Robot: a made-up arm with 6 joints.
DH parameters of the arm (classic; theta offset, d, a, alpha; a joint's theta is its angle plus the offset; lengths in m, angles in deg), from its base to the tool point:
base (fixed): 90 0.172 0 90
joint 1: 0 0.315 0.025 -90
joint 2: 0 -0.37 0.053 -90
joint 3: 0 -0.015 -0.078 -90
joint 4: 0 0.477 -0.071 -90
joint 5: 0 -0.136 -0.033 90
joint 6: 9.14 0 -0.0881 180
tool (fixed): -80.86 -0.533 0 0
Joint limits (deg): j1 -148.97..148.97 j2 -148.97..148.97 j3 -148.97..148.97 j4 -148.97..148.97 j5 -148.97..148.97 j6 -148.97..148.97
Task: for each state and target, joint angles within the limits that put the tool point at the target. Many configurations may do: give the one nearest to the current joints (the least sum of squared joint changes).
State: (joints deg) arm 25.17 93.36 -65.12 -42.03 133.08 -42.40
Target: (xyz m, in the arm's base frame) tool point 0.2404 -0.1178 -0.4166
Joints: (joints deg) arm 30.26 110.68 -57.35 -61.76 134.39 -38.40
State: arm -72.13 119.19 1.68 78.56 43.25 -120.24
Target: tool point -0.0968 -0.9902 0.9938
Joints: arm -121.14 127.28 -24.81 77.05 16.71 -116.47
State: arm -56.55 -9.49 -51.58 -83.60 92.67 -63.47
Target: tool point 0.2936 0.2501 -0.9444
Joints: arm -32.40 -26.98 -61.73 -81.03 66.82 -60.12
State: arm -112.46 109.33 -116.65 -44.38 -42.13 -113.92
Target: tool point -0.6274 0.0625 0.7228
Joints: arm -125.75 129.04 -118.81 -38.20 -32.34 -115.88
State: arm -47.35 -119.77 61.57 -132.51 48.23 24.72
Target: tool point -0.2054 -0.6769 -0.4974
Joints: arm -88.86 -127.05 40.53 -123.92 65.63 23.43
